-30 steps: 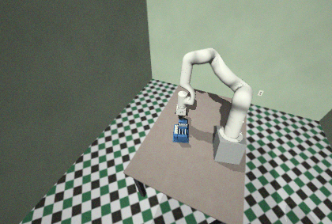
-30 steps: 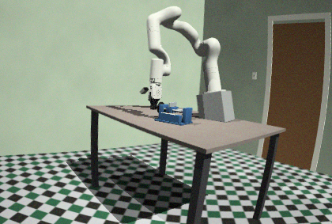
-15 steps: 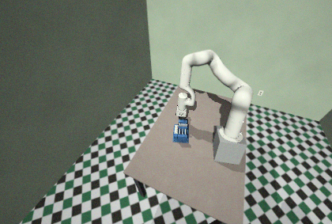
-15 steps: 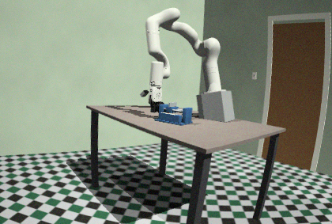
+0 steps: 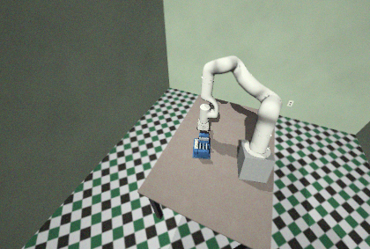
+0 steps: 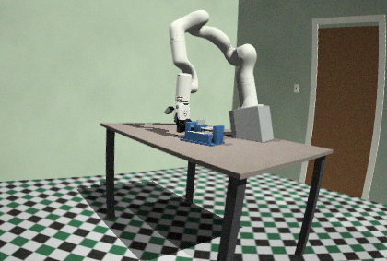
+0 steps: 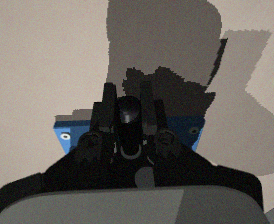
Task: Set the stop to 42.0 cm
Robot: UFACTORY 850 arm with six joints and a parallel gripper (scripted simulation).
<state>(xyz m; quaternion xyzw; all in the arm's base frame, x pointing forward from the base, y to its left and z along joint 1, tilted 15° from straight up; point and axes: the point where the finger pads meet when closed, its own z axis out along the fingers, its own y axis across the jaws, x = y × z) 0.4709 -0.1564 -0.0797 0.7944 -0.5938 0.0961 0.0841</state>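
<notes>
My gripper is now 12 cm to the right of the stop block, 4 cm below it and 3 cm past it.
</notes>
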